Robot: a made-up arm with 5 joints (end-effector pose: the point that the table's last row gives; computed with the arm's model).
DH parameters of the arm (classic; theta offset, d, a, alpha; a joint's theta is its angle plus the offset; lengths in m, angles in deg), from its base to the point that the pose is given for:
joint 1: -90 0.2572 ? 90
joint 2: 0 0.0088 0.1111 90
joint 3: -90 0.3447 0.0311 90
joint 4: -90 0.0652 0.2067 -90
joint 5: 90 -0.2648 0.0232 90
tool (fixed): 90 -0.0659 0 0
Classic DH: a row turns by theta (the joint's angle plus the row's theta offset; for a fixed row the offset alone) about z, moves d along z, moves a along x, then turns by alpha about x.
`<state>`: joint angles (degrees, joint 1 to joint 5).
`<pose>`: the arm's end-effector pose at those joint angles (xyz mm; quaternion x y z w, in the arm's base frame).
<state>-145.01 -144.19 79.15 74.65 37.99</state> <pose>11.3 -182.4 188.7 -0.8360 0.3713 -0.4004 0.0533</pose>
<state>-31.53 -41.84 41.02 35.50 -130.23</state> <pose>-60.7 -77.1 230.7 -0.4289 0.4875 0.0579 0.7583</pose>
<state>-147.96 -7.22 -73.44 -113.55 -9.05</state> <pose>8.8 58.2 -395.5 -0.5465 -0.6699 -0.3665 0.3439</pose>
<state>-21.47 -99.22 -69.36 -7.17 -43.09</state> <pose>-10.1 250.6 -52.6 0.3070 -0.6221 0.0006 0.7202</pose>
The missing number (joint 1, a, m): 0.0282
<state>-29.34 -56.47 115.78 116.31 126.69</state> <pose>-98.0 -86.0 -262.7 -0.2805 -0.0427 0.4208 0.8617</pose>
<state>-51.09 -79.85 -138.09 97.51 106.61</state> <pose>-130.3 277.6 205.5 0.4223 0.2460 0.1877 0.8520</pose>
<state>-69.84 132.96 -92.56 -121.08 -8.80</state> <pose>-441.1 -116.3 748.3 -0.0758 0.0923 0.1684 0.9785</pose>
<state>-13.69 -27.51 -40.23 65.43 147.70</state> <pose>35.5 32.0 292.5 0.8361 0.4071 -0.3196 0.1819</pose>
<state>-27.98 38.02 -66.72 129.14 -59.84</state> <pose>104.6 -84.7 -76.7 0.4107 -0.8196 -0.3971 0.0441</pose>
